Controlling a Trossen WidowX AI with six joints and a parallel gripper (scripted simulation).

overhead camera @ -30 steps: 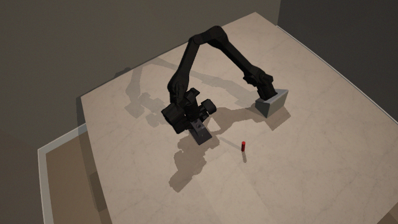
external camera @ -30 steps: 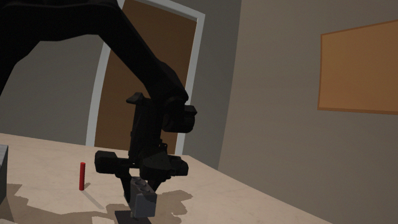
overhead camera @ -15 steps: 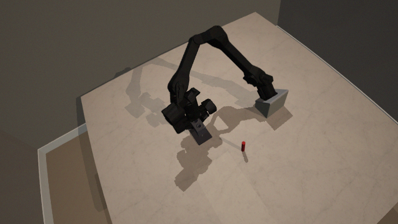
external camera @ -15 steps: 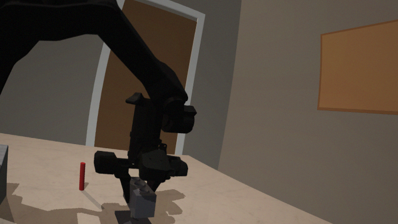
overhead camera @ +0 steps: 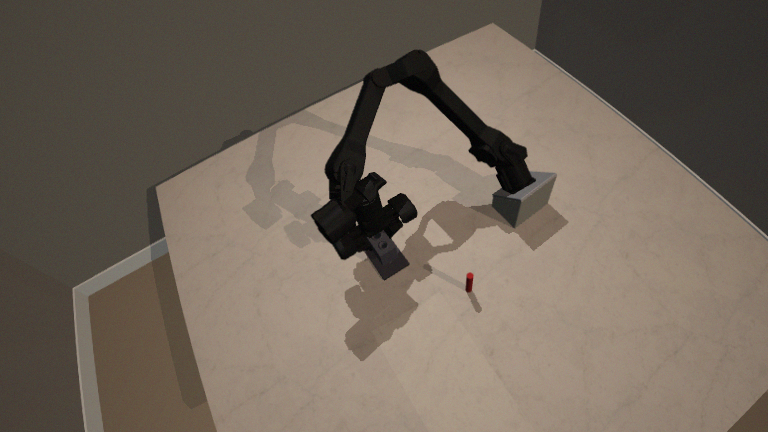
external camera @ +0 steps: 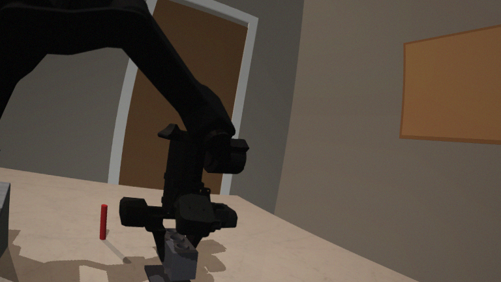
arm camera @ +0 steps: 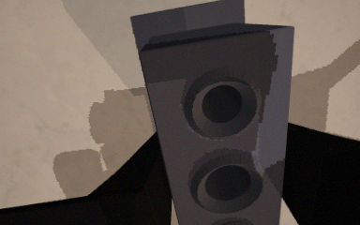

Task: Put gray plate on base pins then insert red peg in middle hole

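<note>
Right now my gripper tip is 4 cm above the dark base. Also, from my gripper tip: red peg (14 cm behind, 17 cm to the left, 1 cm below); gray plate (3 cm above).
</note>
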